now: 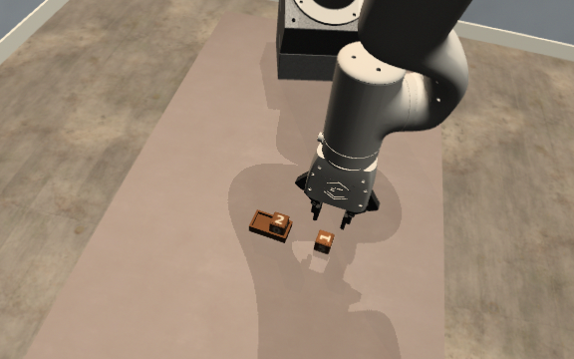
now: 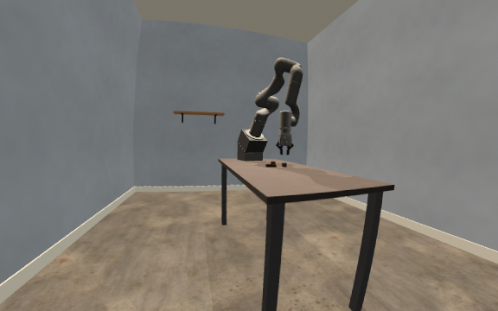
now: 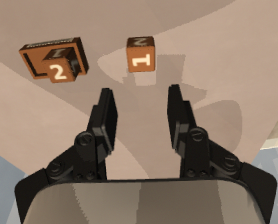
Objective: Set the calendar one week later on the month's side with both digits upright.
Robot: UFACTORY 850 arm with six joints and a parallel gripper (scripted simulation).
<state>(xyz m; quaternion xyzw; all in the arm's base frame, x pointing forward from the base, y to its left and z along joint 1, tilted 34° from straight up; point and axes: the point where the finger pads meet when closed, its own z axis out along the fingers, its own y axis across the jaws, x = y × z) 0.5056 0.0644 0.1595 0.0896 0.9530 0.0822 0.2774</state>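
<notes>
The wooden cube is 90 mm to the right of my hand, 90 mm below it and 10 mm behind it. The rest, counted from my hand: wooden tray: 110 mm to the right, 100 mm below, 20 mm behind.
</notes>
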